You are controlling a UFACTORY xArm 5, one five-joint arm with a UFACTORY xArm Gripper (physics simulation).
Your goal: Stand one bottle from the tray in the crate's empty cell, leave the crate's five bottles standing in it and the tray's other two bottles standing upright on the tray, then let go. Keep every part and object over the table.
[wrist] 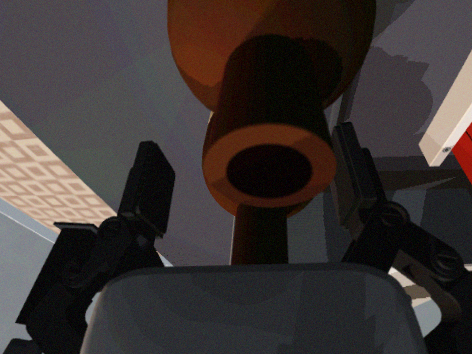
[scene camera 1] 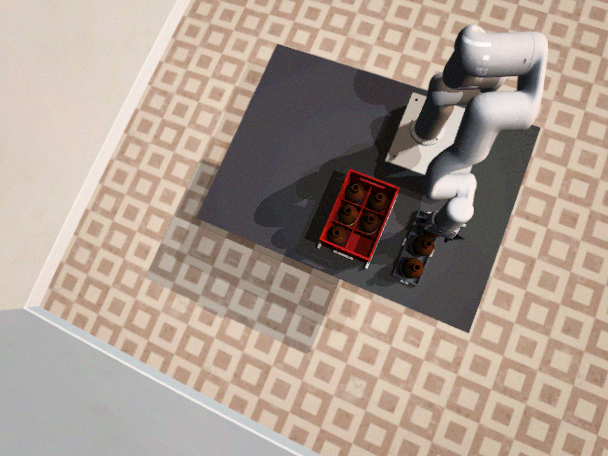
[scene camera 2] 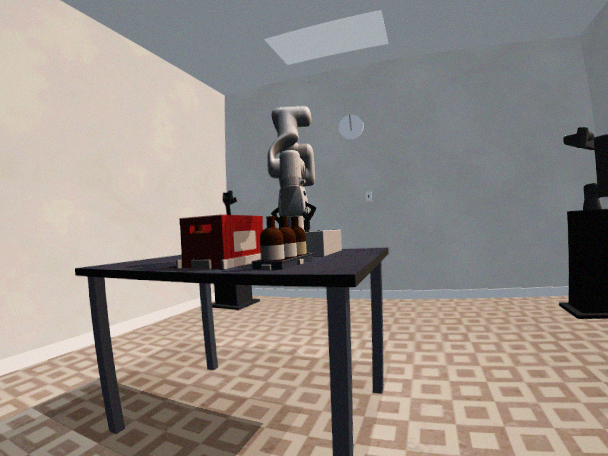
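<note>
The red crate holds five standing brown bottles; its cell at the front right is empty. The tray stands right of it. In scene camera 2, its front bottle, middle bottle and back bottle stand upright. My gripper is open at neck height by the back bottle. In the wrist view, the near bottle's mouth partly hides another bottle, whose neck runs behind the gripper body between the open fingers. The arm hides the back bottle in scene camera 1.
The white robot base stands behind the crate and tray. The front table edge lies close in front of them. The arm's forearm reaches over the table's right part. Other dark robots stand beyond the table in scene camera 2.
</note>
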